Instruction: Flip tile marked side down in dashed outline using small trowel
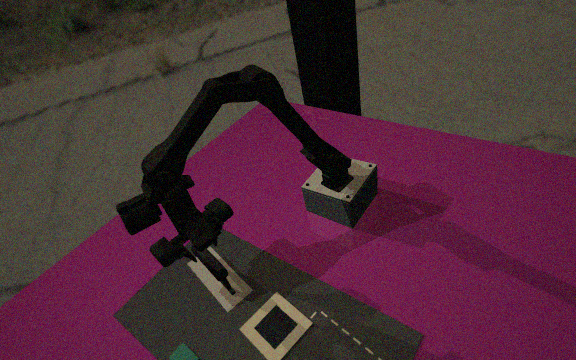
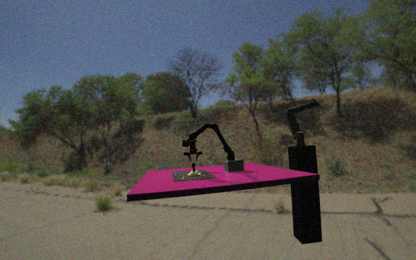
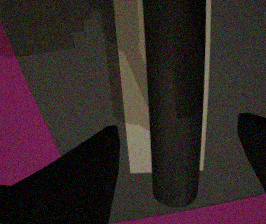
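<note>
My gripper tip is 2 cm to the right of the dark trowel and 6 cm above it. Round my gripper tip: dark grey mat (2 cm ahead, 16 cm to the left, 12 cm below); then tile (1 cm behind, 21 cm to the left, 10 cm below); then teal patch (16 cm ahead, 16 cm to the left, 10 cm below).
</note>
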